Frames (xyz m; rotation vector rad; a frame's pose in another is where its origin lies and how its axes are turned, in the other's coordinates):
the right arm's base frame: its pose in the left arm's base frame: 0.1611 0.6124 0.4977 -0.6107 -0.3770 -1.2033
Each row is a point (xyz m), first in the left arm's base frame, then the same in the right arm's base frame.
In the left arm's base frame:
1: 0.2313 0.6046 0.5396
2: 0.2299 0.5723 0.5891
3: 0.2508 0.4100 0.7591
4: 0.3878 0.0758 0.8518
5: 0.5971 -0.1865 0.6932
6: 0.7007 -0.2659 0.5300
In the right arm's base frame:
1: 0.0529 0.0545 0.0311
2: 0.1052 0.0340 0.0497
3: 0.3316 -0.0238 0.0827
4: 0.6801 0.0070 -0.0463
5: 0.8536 0.1821 -0.3238
6: 0.8528 0.3005 -0.4960

